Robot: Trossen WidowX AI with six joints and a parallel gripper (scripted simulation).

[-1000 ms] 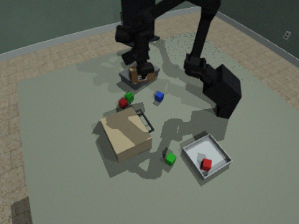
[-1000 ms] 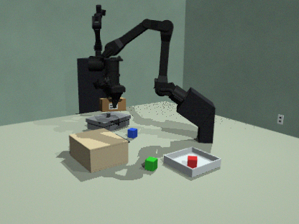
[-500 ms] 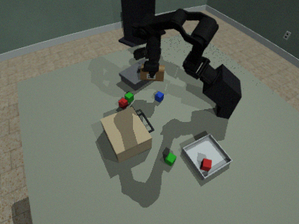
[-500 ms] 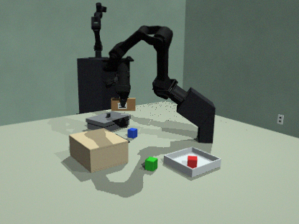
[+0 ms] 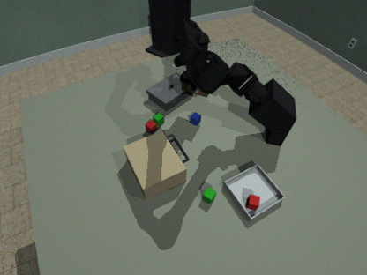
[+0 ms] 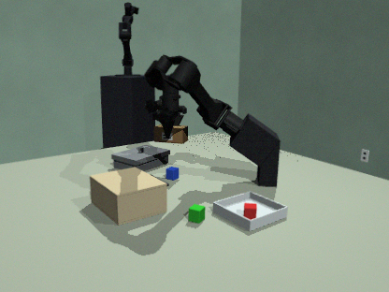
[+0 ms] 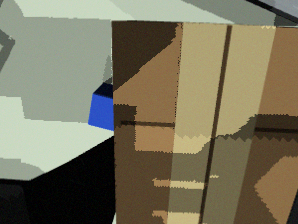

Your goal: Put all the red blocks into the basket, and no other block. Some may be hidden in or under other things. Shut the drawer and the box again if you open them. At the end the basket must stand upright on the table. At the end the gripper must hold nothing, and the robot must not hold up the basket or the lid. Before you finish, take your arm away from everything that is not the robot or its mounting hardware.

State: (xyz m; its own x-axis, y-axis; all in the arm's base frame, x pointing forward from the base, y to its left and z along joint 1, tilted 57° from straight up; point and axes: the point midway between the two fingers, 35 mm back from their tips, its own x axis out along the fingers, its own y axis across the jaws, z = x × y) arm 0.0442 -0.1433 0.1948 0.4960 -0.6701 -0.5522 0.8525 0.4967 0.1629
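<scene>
The blue block is 6 cm ahead of my hand, 4 cm to the left of it and 15 cm below it. From my hand the other things lie so: knobbed lid: 2 cm behind, 14 cm to the right, 12 cm below; brown box: 2 cm below; tan drawer cabinet: 34 cm ahead, 6 cm to the left, 13 cm below.
</scene>
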